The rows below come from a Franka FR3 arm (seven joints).
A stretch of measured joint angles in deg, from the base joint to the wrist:
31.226, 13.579, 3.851, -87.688, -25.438, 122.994, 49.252
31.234, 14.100, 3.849, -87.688, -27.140, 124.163, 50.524
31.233, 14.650, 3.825, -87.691, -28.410, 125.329, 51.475
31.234, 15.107, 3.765, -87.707, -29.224, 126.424, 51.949
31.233, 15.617, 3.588, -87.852, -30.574, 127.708, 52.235
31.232, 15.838, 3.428, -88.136, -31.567, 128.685, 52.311
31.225, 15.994, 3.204, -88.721, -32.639, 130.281, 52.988
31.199, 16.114, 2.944, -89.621, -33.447, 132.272, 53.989
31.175, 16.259, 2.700, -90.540, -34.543, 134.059, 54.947
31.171, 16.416, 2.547, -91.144, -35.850, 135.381, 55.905
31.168, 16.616, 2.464, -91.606, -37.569, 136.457, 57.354
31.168, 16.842, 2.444, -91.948, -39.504, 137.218, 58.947
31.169, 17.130, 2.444, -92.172, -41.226, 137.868, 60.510
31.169, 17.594, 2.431, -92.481, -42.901, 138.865, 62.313
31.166, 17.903, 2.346, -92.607, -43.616, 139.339, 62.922
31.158, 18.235, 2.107, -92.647, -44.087, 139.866, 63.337
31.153, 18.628, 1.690, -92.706, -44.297, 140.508, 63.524
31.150, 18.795, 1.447, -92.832, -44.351, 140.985, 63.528
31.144, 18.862, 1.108, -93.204, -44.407, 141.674, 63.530
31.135, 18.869, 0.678, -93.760, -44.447, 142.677, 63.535
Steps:
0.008, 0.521, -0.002, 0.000, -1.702, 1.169, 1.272
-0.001, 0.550, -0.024, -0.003, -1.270, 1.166, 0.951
0.001, 0.457, -0.060, -0.016, -0.814, 1.095, 0.474
-0.001, 0.510, -0.177, -0.145, -1.350, 1.284, 0.286
-0.001, 0.221, -0.160, -0.284, -0.993, 0.977, 0.076
-0.007, 0.156, -0.224, -0.585, -1.072, 1.596, 0.677
-0.026, 0.120, -0.260, -0.900, -0.808, 1.991, 1.001
-0.024, 0.145, -0.244, -0.919, -1.096, 1.787, 0.958
-0.004, 0.157, -0.153, -0.604, -1.307, 1.322, 0.958
-0.003, 0.200, -0.083, -0.462, -1.719, 1.076, 1.449
0.000, 0.226, -0.020, -0.342, -1.935, 0.761, 1.593
0.001, 0.288, 0.000, -0.224, -1.722, 0.650, 1.563
0.000, 0.464, -0.013, -0.309, -1.675, 0.997, 1.803
-0.003, 0.309, -0.085, -0.126, -0.715, 0.474, 0.609
-0.008, 0.332, -0.239, -0.040, -0.471, 0.527, 0.415
-0.005, 0.393, -0.417, -0.059, -0.210, 0.642, 0.187
-0.003, 0.167, -0.243, -0.126, -0.054, 0.477, 0.004
-0.006, 0.067, -0.339, -0.372, -0.056, 0.689, 0.002
-0.009, 0.007, -0.430, -0.556, -0.040, 1.003, 0.005

